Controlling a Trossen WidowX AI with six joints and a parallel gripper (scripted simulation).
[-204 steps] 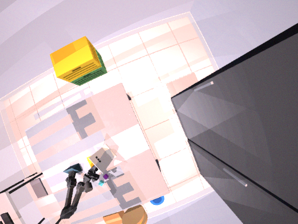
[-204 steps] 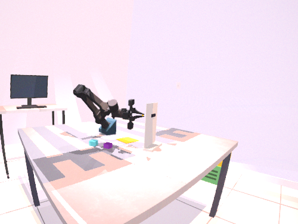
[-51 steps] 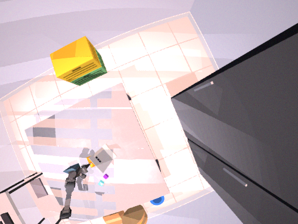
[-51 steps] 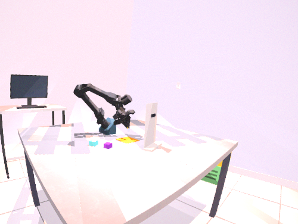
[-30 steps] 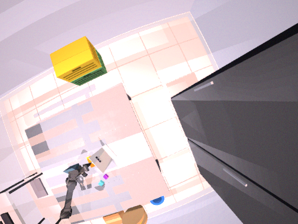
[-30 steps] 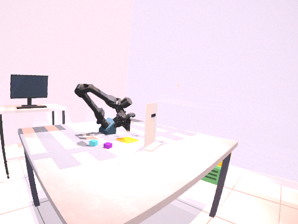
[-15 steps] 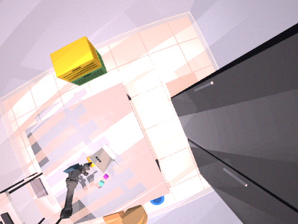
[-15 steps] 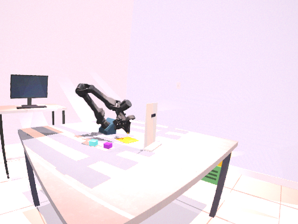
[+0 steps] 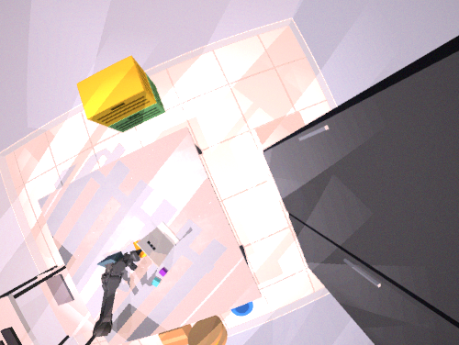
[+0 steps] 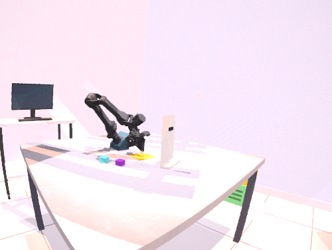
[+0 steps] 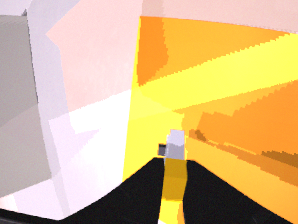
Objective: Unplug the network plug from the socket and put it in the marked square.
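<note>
Now: the orange marked square 3 cm below my gripper tip and 1 cm behind it. From my gripper tip the other things lie so: purple cube 20 cm to the right, 7 cm ahead, 2 cm below; yellow network plug right at my gripper tip; upright panel 18 cm ahead, 9 cm above, 5 cm to the left.
</note>
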